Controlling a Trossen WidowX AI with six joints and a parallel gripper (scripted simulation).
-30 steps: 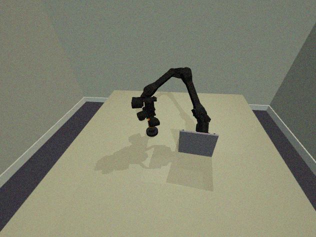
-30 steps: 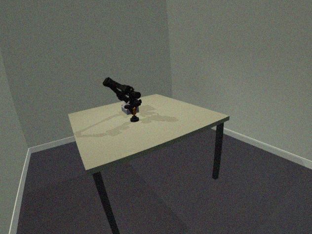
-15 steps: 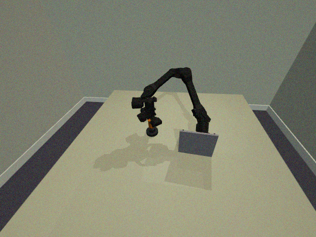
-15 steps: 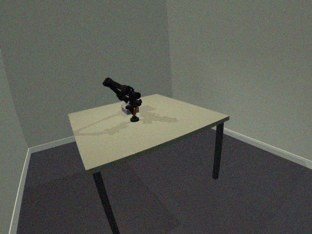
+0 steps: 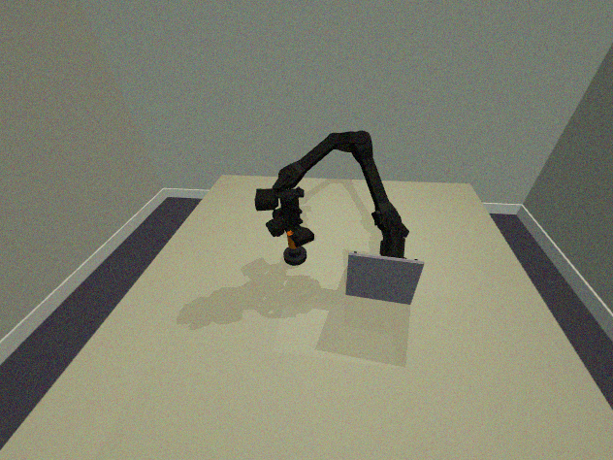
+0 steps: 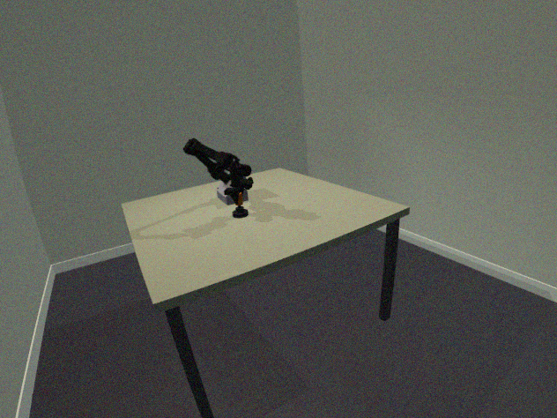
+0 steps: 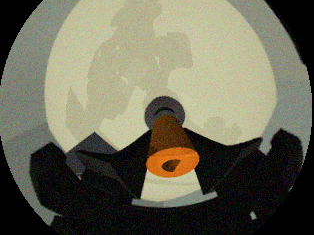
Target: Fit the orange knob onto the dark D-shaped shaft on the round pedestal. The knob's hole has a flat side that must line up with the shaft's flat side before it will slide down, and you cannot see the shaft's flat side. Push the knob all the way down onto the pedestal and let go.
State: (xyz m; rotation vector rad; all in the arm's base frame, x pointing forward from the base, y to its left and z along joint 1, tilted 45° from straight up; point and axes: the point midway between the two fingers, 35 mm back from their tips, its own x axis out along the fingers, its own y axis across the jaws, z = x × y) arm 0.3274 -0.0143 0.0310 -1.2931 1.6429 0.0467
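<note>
The orange knob lies 20 mm above my gripper tip. From my gripper tip the other things lie so: round pedestal: 40 mm below.
</note>
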